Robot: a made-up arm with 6 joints.
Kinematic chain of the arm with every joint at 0, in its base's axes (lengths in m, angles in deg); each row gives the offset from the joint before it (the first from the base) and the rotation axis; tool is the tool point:
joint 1: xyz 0 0 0.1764 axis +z
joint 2: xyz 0 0.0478 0 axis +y
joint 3: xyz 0 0 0.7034 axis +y
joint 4: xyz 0 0 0.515 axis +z
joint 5: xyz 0 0 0 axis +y
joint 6: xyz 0 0 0.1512 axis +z
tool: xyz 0 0 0
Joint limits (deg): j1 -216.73..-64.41 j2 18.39..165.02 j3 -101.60..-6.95 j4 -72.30..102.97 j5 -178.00..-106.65 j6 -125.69..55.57
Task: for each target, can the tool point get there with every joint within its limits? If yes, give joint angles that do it. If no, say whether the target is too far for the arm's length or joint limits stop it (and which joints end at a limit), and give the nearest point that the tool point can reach.
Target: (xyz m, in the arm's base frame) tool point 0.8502 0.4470 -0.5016
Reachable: no: joint limits stop it (at a limit: joint 1, joint 2, joint 3, joint 4) | nearest point 0.3094 -0.2674 -0.8836 | short by 0.974 m
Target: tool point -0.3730 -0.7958 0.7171
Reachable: yes | joints -111.88 78.15 -42.12 50.51 -123.45 12.09
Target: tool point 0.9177 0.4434 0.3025
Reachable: no: joint limits stop it (at a limit: joint 2, joint 3, joint 5) | nearest point 0.2581 0.1247 0.7736 | short by 0.871 m
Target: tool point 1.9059 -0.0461 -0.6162
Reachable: no: too far | nearest point 0.5403 -0.6981 -0.6146 | short by 1.513 m
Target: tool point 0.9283 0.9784 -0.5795
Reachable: no: too far | nearest point -0.2064 0.2651 -0.9405 | short by 1.388 m
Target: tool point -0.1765 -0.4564 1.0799
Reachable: yes | joints -113.27 42.75 -31.39 24.55 -151.83 -16.23
